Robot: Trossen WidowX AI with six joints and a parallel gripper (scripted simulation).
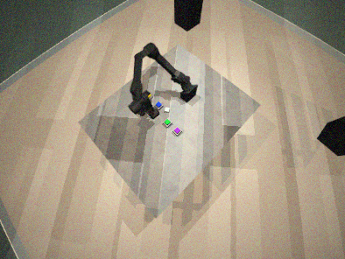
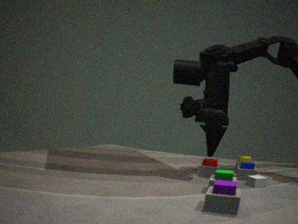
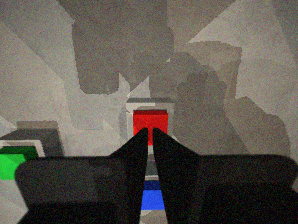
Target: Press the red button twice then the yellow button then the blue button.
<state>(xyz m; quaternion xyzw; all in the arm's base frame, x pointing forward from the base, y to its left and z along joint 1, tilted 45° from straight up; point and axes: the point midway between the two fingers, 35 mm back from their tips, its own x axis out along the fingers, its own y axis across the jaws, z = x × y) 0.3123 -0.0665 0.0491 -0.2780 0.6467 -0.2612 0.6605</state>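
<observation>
Right now my gripper tip is 1 cm above the red button. Round my gripper tip: small white block (12 cm behind, 6 cm to the left, 4 cm below); green button (5 cm behind, 14 cm to the left, 1 cm below); blue button (9 cm behind, 1 cm to the right, 1 cm below).
</observation>
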